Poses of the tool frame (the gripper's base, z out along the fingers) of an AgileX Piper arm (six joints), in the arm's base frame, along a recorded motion.
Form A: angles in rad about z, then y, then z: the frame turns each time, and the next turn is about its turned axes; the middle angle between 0 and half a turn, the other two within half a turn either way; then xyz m.
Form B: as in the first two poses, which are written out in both.
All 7 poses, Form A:
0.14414, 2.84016, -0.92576, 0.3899, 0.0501, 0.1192
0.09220, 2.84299, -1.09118, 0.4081, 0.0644, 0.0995
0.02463, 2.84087, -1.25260, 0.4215, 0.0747, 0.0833
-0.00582, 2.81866, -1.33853, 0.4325, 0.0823, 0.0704
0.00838, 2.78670, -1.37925, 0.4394, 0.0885, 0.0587
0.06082, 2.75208, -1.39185, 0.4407, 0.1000, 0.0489
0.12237, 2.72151, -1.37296, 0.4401, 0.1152, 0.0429
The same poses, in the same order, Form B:
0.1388, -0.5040, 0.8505, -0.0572, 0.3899, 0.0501, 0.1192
0.1306, -0.5516, 0.8208, -0.0712, 0.4081, 0.0644, 0.0995
0.1224, -0.5894, 0.7939, -0.0863, 0.4215, 0.0747, 0.0833
0.1258, -0.6101, 0.7759, -0.1001, 0.4325, 0.0823, 0.0704
0.1366, -0.6294, 0.7567, -0.1117, 0.4394, 0.0885, 0.0587
0.1522, -0.6516, 0.7335, -0.1195, 0.4407, 0.1000, 0.0489
0.1691, -0.6650, 0.7172, -0.1220, 0.4401, 0.1152, 0.0429

